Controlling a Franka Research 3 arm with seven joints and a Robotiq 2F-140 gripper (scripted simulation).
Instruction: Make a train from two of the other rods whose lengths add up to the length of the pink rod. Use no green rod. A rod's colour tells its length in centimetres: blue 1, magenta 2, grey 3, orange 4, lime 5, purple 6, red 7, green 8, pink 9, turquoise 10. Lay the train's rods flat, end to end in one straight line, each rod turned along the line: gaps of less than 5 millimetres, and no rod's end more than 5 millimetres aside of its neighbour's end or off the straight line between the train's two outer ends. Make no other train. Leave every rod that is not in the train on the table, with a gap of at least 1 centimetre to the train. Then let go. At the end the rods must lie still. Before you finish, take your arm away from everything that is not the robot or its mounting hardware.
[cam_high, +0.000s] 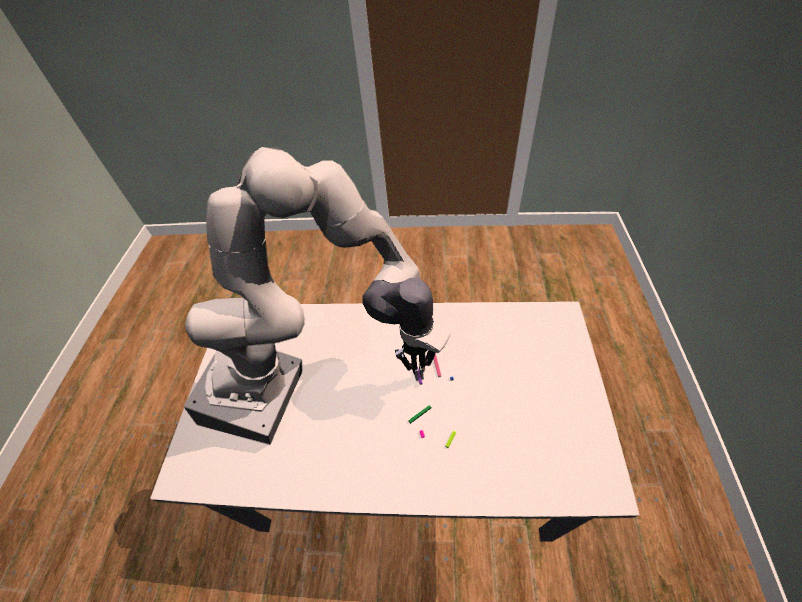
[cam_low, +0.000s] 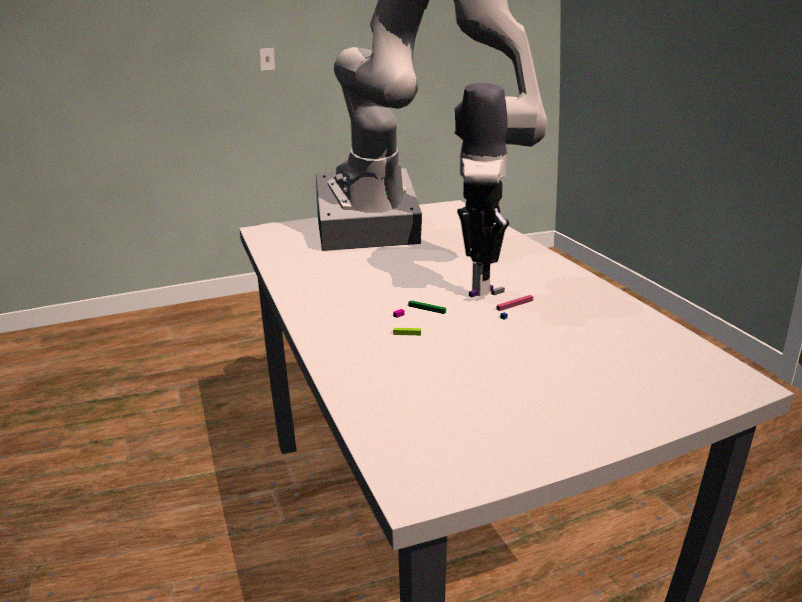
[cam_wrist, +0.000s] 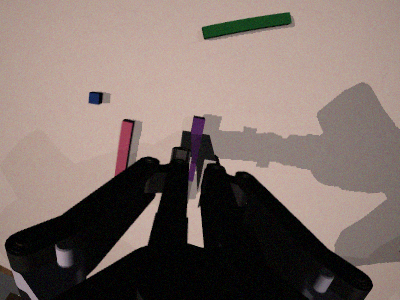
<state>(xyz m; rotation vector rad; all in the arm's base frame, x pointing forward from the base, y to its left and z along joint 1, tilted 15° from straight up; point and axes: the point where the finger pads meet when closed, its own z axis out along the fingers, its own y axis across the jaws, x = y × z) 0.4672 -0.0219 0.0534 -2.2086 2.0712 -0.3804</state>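
My gripper is now 30 mm above the purple rod. The rest, counted from my hand: blue rod (100 mm ahead, 40 mm below, 20 mm to the right); then pink rod (70 mm ahead, 40 mm to the left, 40 mm below); then grey rod (50 mm to the left, 40 mm below).
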